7 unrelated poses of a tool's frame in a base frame.
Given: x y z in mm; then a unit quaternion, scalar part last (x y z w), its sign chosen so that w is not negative.
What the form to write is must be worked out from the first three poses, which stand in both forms.
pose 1, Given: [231.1 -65.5 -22.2 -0.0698 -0.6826 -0.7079 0.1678]
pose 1, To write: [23.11 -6.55 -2.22 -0.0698 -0.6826 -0.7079 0.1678]
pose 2, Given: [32.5 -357.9 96.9 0.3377 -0.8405 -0.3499 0.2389]
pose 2, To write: [3.25 -35.79 9.69 0.3377 -0.8405 -0.3499 0.2389]
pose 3, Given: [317.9 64.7 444.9 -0.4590 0.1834 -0.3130 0.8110]
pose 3, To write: [31.79 6.47 44.49 -0.4590 0.1834 -0.3130 0.8110]
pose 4, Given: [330.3 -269.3 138.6 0.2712 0.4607 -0.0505 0.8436]
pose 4, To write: [33.03 -26.93 13.86 0.2712 0.4607 -0.0505 0.8436]
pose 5, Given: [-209.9 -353.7 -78.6 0.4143 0.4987 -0.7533 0.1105]
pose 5, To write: [-20.99 -35.37 -7.86 0.4143 0.4987 -0.7533 0.1105]
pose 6, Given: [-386.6 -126.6 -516.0 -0.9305 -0.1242 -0.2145 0.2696]
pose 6, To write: [-38.66 -12.66 -51.60 -0.9305 -0.1242 -0.2145 0.2696]
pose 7, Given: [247.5 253.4 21.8 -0.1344 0.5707 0.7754 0.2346]
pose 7, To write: [24.75 25.34 2.18 -0.1344 0.5707 0.7754 0.2346]
